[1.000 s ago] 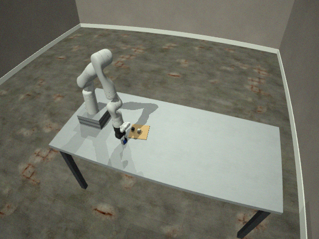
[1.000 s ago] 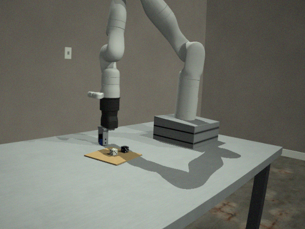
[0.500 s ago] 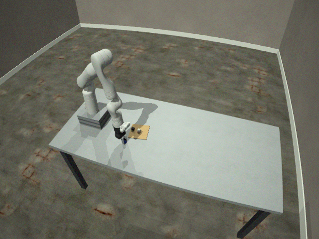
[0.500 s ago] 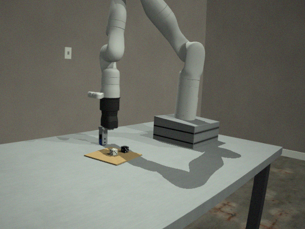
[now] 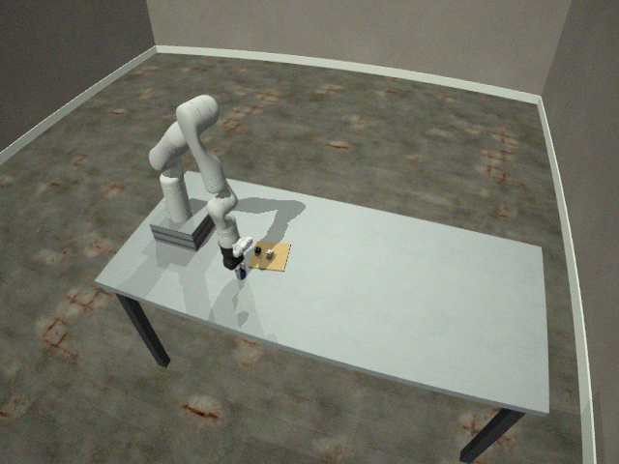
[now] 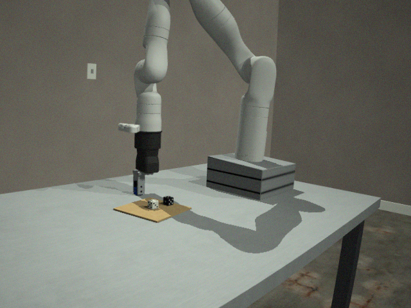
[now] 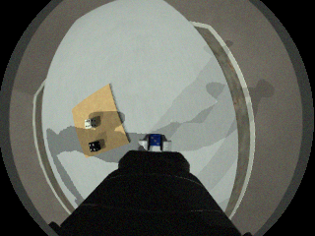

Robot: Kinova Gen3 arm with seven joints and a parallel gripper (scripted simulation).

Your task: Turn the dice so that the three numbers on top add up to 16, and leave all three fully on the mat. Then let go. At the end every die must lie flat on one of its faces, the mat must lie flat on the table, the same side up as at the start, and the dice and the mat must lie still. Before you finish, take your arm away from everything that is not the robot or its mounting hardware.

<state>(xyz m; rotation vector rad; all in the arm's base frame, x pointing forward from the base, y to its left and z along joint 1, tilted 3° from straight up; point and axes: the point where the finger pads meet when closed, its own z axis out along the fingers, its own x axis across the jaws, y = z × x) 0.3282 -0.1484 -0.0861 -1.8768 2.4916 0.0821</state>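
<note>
My gripper is now 130 mm to the right of the black die, 10 mm short of it and 10 mm above it. Round my hand: tan mat: 130 mm to the left, 60 mm ahead, 20 mm below; then white die: 130 mm to the left, 60 mm ahead, 10 mm below; then blue die: 10 mm below.
</note>
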